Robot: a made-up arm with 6 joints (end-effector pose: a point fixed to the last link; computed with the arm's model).
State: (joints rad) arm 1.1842 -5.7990 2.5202 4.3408 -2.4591 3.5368
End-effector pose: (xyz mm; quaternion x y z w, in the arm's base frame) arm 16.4 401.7 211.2 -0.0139 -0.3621 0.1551 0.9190
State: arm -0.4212 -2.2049 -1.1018 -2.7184 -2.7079 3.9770
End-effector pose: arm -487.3 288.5 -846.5 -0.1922 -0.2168 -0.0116 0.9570
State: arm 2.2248 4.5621 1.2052 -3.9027 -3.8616 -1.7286
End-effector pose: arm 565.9 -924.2 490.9 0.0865 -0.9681 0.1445 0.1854
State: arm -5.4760 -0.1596 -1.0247 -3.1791 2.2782 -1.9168
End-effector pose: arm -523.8 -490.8 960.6 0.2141 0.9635 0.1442 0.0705
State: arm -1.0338 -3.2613 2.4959 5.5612 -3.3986 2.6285
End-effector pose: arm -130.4 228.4 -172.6 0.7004 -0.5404 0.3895 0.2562
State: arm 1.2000 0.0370 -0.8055 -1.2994 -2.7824 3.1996
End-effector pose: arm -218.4 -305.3 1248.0 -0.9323 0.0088 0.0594 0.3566
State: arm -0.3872 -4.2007 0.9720 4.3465 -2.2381 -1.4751
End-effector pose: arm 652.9 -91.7 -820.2 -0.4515 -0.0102 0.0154 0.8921
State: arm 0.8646 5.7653 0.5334 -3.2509 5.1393 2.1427
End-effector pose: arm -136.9 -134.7 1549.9 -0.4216 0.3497 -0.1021 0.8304
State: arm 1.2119 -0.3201 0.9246 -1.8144 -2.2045 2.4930
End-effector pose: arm -109.3 192.9 1309.5 -0.8870 0.1100 0.4485 0.0060
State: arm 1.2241 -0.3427 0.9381 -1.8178 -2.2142 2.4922
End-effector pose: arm -117.6 171.9 1306.3 -0.8903 0.1025 0.4436 0.0048
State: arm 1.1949 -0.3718 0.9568 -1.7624 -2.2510 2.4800
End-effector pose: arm -123.2 142.3 1303.0 -0.8926 0.0800 0.4438 0.0005
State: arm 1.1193 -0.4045 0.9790 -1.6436 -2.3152 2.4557
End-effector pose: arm -127.3 107.9 1299.5 0.8929 -0.0415 -0.4484 0.0045
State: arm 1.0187 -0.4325 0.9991 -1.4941 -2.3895 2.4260
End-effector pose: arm -130.6 78.8 1295.9 0.8911 0.0044 -0.4538 0.0056
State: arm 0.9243 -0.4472 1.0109 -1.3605 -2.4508 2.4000
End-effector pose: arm -130.7 63.3 1293.8 0.8879 0.0435 -0.4580 0.0018
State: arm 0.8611 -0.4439 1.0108 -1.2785 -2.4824 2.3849
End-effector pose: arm -124.5 63.9 1295.1 -0.8843 -0.0635 0.4626 0.0034
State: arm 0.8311 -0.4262 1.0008 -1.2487 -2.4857 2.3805
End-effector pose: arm -112.8 76.2 1299.6 -0.8809 -0.0649 0.4688 0.0074
